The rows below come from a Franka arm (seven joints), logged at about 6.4 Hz.
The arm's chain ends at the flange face. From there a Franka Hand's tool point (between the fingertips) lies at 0.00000 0.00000 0.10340 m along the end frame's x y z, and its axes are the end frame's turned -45 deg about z.
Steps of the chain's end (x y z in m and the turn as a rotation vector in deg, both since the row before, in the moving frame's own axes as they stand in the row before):
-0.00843 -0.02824 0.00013 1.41 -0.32 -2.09
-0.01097 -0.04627 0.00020 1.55 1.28 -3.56
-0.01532 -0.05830 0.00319 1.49 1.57 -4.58
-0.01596 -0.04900 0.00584 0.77 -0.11 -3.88
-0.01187 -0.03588 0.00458 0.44 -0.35 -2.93
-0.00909 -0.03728 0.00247 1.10 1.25 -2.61
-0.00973 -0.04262 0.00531 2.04 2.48 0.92
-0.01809 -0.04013 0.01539 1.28 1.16 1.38
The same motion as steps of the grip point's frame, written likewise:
0.01536 -0.02816 0.00010 1.22 0.77 -2.09
0.02856 -0.04093 0.00014 0.19 2.00 -3.56
0.03430 -0.05211 0.00312 -0.06 2.16 -4.58
0.02417 -0.04708 0.00583 0.62 0.47 -3.88
0.01707 -0.03477 0.00458 0.56 0.06 -2.93
0.02294 -0.03267 0.00243 -0.11 1.66 -2.61
0.02902 -0.03641 0.00515 -0.31 3.20 0.92
0.01870 -0.04128 0.01534 0.08 1.73 1.38

